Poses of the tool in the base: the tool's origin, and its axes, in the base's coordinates. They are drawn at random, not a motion.
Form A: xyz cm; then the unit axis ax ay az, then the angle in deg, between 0 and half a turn.
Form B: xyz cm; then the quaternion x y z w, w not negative. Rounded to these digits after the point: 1 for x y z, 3 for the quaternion.
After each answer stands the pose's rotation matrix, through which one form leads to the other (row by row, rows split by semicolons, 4 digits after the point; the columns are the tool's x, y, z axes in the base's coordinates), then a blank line. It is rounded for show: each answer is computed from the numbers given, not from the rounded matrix.
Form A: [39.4 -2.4 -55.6 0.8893 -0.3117 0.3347 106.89]
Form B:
[39.4 -2.4 -55.6 0.714 -0.250 0.269 0.596]
0.7301 -0.6780 0.0859; -0.0375 -0.1652 -0.9856; 0.6824 0.7163 -0.1460

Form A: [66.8 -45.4 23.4 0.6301 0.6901 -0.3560 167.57]
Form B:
[66.8 -45.4 23.4 0.626 0.686 -0.354 0.108]
-0.1918 0.9361 -0.2948; 0.7828 -0.0352 -0.6212; -0.5919 -0.3500 -0.7261

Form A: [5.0 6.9 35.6 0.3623 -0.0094 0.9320 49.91]
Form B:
[5.0 6.9 35.6 0.153 -0.004 0.393 0.907]
0.6907 -0.7142 0.1130; 0.7118 0.6440 -0.2803; 0.1274 0.2741 0.9532

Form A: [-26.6 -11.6 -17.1 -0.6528 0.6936 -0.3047 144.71]
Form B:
[-26.6 -11.6 -17.1 -0.622 0.661 -0.290 0.303]
-0.0423 -0.6463 0.7619; -0.9983 0.0575 -0.0067; -0.0395 -0.7609 -0.6476

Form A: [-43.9 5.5 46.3 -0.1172 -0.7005 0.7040 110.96]
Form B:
[-43.9 5.5 46.3 -0.097 -0.577 0.580 0.567]
-0.3391 -0.5459 -0.7661; 0.7689 0.3085 -0.5601; 0.5421 -0.7790 0.3152

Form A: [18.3 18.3 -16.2 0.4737 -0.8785 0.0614 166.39]
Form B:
[18.3 18.3 -16.2 0.470 -0.872 0.061 0.118]
-0.5294 -0.8351 -0.1494; -0.8062 0.5500 -0.2178; 0.2641 0.0051 -0.9645

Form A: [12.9 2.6 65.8 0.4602 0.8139 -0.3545 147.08]
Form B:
[12.9 2.6 65.8 0.441 0.781 -0.340 0.283]
-0.4498 0.8817 0.1422; 0.4964 0.3792 -0.7809; -0.7425 -0.2807 -0.6082

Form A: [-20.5 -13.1 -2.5 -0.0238 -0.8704 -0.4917 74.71]
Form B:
[-20.5 -13.1 -2.5 -0.014 -0.528 -0.298 0.795]
0.2641 0.4896 -0.8310; -0.4591 0.8216 0.3381; 0.8482 0.2922 0.4417

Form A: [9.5 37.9 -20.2 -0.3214 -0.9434 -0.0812 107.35]
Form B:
[9.5 37.9 -20.2 -0.259 -0.760 -0.065 0.592]
-0.1641 0.4712 -0.8666; 0.3162 0.8573 0.4063; 0.9344 -0.2073 -0.2896

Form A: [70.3 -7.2 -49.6 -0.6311 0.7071 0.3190 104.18]
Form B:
[70.3 -7.2 -49.6 -0.498 0.558 0.252 0.614]
0.2509 -0.8648 0.4349; -0.2463 0.3775 0.8927; -0.9362 -0.3310 -0.1183

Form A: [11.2 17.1 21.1 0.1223 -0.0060 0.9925 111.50]
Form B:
[11.2 17.1 21.1 0.101 -0.005 0.820 0.563]
-0.3461 -0.9244 0.1603; 0.9224 -0.3665 -0.1219; 0.1714 0.1057 0.9795

